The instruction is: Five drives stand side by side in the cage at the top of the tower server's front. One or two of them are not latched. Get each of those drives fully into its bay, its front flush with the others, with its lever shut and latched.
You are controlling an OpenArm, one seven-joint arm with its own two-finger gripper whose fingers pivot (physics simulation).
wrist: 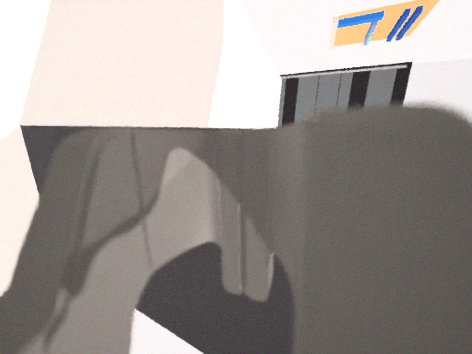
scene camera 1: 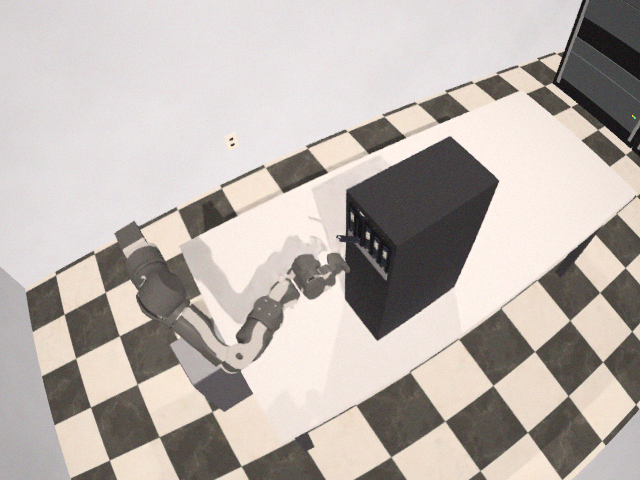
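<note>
The black tower server (scene camera 1: 429, 206) stands upright on the table. Its drive cage (scene camera 1: 369, 240) is at the top of the front, with several drives side by side. A dark lever (scene camera 1: 347, 238) sticks out forward from a drive left of the cage's middle in the scene view. The other levers look folded in, but are too small to judge their latches. My gripper (scene camera 1: 346, 266) (wrist: 252, 209) is shut and empty, close to the tower's front, below the cage and the lever. Whether it touches the tower cannot be told. The drives are hidden in the wrist view.
The white table (scene camera 1: 537, 155) carries the tower. My arm reaches in from the left, low over the table. A dark equipment rack (scene camera 1: 599, 64) stands beyond the table at the upper right. A wall with an outlet (scene camera 1: 231, 141) runs along the back.
</note>
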